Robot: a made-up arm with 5 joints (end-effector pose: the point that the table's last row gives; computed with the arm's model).
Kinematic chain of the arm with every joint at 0, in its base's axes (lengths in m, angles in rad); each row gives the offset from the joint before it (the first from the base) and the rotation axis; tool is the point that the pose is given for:
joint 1: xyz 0 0 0.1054 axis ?
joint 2: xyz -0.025 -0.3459 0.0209 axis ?
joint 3: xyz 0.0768 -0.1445 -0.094 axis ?
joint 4: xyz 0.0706 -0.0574 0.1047 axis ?
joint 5: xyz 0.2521 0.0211 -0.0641 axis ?
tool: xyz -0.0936 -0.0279 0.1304
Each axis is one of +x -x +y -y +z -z.
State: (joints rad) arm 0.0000 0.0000 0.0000 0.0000 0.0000
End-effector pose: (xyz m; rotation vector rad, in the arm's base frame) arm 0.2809 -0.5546 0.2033 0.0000 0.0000 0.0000
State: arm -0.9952 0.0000 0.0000 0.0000 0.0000
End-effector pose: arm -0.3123 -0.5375 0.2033 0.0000 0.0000 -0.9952
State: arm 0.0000 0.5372 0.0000 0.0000 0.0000
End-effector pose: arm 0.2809 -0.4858 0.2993 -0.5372 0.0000 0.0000
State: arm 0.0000 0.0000 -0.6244 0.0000 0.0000
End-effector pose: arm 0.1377 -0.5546 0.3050 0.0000 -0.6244 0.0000
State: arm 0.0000 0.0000 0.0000 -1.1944 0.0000
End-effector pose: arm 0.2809 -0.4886 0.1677 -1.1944 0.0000 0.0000
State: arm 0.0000 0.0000 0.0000 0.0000 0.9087
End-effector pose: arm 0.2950 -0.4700 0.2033 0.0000 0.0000 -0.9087
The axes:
joint 1: +z
joint 2: -x
joint 3: +y
joint 4: +x
joint 5: -z

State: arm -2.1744 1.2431 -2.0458 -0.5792 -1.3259
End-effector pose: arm -0.1067 0.4106 0.3773 -1.8185 1.3853 0.3082
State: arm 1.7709 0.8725 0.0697 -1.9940 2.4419
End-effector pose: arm 0.4724 0.5306 0.1793 1.3899 -2.5095 -0.0800
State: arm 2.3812 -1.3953 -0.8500 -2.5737 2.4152
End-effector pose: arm 0.1723 0.6225 -0.0920 0.5691 -1.0151 -0.8528
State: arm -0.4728 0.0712 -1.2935 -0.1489 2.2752
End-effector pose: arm -0.1829 -0.3640 0.4278 1.2122 -1.2840 -2.2708
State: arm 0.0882 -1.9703 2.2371 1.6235 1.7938
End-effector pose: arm 0.0111 0.2032 0.0596 -1.4145 2.6334 0.5348
